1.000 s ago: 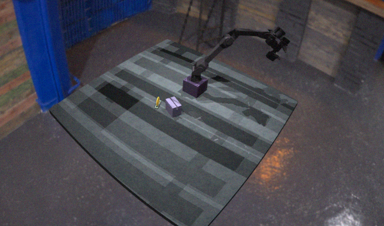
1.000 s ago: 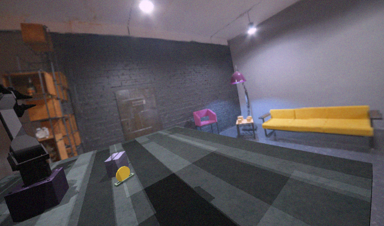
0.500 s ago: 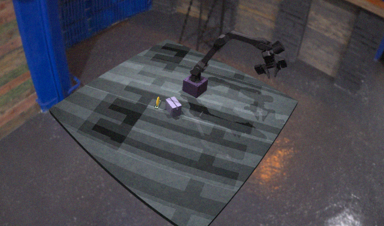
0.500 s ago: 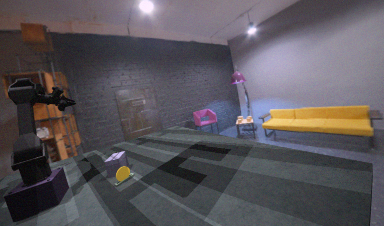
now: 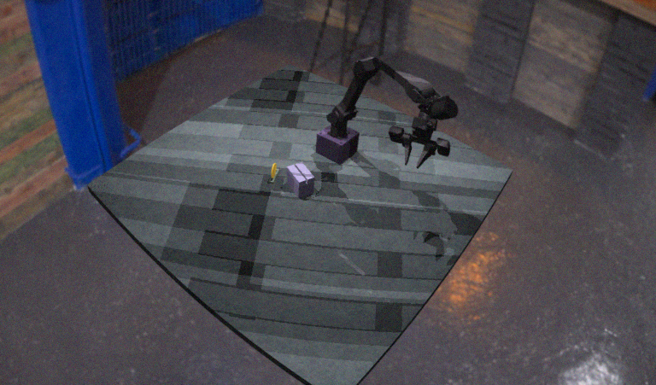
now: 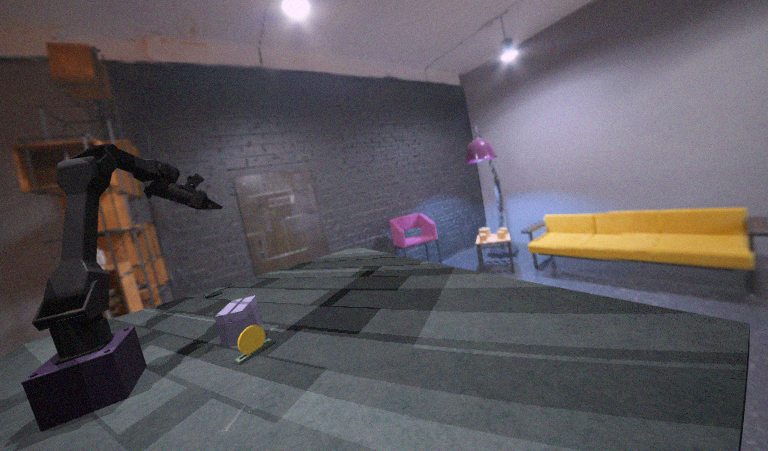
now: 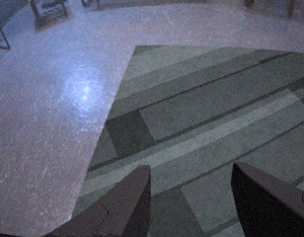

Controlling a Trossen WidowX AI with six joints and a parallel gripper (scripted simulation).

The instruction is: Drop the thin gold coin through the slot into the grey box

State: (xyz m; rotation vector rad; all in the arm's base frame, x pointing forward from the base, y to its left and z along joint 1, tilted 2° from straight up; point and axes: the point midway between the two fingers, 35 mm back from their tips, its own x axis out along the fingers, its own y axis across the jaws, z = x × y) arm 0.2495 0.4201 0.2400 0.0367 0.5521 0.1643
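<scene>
Now: the gold coin 510 mm to the right of my gripper tip and 300 mm below it.
</scene>
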